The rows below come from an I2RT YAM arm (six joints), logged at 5 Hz.
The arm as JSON. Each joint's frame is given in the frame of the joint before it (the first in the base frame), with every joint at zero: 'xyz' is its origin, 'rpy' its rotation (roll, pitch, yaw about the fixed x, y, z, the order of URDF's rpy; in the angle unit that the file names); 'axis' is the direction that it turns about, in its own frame. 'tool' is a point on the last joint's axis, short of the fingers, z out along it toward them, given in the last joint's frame.
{
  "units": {
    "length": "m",
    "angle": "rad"
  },
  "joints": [
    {
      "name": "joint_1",
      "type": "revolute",
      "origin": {
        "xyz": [
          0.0,
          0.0,
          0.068
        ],
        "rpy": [
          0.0,
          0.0,
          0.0
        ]
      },
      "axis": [
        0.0,
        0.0,
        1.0
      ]
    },
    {
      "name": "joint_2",
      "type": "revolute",
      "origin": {
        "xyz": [
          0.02,
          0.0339,
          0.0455
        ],
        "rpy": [
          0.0,
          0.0,
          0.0
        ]
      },
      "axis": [
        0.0,
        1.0,
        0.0
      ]
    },
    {
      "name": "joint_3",
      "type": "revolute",
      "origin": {
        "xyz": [
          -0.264,
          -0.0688,
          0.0
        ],
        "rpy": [
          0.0,
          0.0,
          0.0
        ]
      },
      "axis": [
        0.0,
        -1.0,
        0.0
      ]
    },
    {
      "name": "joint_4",
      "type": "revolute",
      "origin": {
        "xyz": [
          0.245,
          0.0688,
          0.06
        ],
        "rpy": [
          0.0,
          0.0,
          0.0
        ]
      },
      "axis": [
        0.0,
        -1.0,
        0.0
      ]
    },
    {
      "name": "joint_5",
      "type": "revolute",
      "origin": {
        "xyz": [
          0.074,
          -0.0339,
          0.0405
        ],
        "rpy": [
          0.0,
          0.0,
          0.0
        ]
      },
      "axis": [
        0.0,
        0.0,
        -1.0
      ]
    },
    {
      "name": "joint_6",
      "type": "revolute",
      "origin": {
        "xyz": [
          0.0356,
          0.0,
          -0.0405
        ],
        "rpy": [
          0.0,
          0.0,
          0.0
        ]
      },
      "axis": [
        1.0,
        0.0,
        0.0
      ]
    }
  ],
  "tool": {
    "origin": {
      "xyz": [
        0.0,
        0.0,
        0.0
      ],
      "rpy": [
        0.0,
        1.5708,
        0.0
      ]
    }
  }
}
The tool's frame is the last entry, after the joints.
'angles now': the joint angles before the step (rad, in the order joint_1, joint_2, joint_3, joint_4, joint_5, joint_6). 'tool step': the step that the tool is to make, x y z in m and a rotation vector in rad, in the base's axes. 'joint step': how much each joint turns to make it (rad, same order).
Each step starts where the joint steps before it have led.
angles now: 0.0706, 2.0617, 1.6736, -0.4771, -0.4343, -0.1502
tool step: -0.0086, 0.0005, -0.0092, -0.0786, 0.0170, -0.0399
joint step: 0.0090, -0.0230, -0.0599, 0.0093, 0.0906, -0.0125
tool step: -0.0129, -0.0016, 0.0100, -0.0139, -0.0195, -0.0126
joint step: 0.0002, -0.0628, -0.0550, 0.0106, 0.0201, 0.0002
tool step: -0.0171, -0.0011, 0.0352, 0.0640, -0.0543, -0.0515
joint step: -0.0001, -0.1072, -0.0306, 0.0092, -0.0093, 0.0824
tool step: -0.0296, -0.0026, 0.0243, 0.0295, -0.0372, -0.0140
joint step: -0.0014, -0.1334, -0.0843, 0.0001, -0.0092, 0.0295
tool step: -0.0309, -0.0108, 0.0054, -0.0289, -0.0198, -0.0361
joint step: -0.0200, -0.1262, -0.1216, 0.0092, 0.0321, -0.0123
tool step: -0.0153, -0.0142, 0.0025, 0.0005, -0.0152, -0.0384
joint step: -0.0383, -0.0659, -0.0613, 0.0106, 0.0001, 0.0000
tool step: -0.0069, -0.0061, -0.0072, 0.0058, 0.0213, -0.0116
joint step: -0.0185, -0.0201, -0.0413, 0.0000, -0.0091, 0.0000
